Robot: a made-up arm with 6 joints. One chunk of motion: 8 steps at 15 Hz.
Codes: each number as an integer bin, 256 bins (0 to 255) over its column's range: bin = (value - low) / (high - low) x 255, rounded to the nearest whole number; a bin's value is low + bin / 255 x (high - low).
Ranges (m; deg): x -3..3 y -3..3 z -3..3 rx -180..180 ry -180..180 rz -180..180
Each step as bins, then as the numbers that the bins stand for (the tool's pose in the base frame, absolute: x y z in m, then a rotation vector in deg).
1 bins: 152 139 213 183 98 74
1 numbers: 0.5765 0.2706 2.0118 78.35 -41.65 -75.53
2 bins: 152 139 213 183 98 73
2 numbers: 0.5765 0.2706 2.0118 78.35 -41.65 -76.94
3 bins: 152 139 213 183 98 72
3 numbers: 0.5765 0.2706 2.0118 78.35 -41.65 -78.35
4 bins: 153 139 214 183 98 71
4 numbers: 0.6000 0.2706 2.0353 78.35 -41.65 -79.76
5 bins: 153 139 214 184 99 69
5 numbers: 0.6000 0.2706 2.0353 79.76 -40.24 -82.59
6 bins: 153 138 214 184 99 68
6 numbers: 0.6000 0.2471 2.0353 79.76 -40.24 -84.00
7 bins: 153 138 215 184 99 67
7 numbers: 0.6000 0.2471 2.0588 79.76 -40.24 -85.41
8 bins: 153 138 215 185 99 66
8 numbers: 0.6000 0.2471 2.0588 81.18 -40.24 -86.82
